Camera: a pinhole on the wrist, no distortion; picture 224 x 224 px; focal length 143.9 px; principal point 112.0 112.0 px. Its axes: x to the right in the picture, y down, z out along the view. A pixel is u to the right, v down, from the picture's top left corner.
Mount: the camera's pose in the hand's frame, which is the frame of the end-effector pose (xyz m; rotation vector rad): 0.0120 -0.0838 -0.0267 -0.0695 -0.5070 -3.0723
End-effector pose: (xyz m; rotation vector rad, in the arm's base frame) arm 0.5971 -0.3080 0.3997 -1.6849 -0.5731 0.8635
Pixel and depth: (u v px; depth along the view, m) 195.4 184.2 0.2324
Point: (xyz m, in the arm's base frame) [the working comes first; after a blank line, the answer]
In the camera's frame: 0.1347 0.1166 0.2324

0.3504 -0.2119 0.5135
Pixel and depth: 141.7 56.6 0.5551
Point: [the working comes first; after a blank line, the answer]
In the camera's frame: 0.1146 -0.2137 0.5551

0.1845 -0.1919 0.0826
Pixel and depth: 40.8 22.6 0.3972
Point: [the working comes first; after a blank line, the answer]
In the camera's frame: -0.1965 -0.2468 0.3972

0.5098 -0.0680 0.0415
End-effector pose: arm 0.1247 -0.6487 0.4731 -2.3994 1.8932 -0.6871
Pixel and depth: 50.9 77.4 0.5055
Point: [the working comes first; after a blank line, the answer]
In the camera's frame: -0.2146 -0.1215 0.5055

0.1211 -1.0307 0.1359
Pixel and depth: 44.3 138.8 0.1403
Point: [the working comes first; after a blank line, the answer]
In the camera's frame: -0.0660 0.0261 0.1403

0.2347 -0.7389 0.4174
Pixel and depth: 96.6 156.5 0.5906
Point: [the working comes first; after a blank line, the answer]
In the camera's frame: -0.0632 0.1826 0.5906

0.4039 -0.8799 -0.0054
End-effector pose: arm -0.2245 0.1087 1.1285 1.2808 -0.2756 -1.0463
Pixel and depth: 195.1 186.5 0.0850
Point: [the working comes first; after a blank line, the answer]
In the camera's frame: 0.0491 0.0440 0.0850

-0.3380 0.0953 1.0765
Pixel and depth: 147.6 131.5 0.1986
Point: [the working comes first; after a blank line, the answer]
In the camera's frame: 0.0491 0.0269 0.1986

-0.3810 0.0224 1.1543
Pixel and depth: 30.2 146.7 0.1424
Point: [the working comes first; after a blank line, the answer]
In the camera's frame: -0.0809 0.0343 0.1424

-0.2834 -0.0361 1.0695
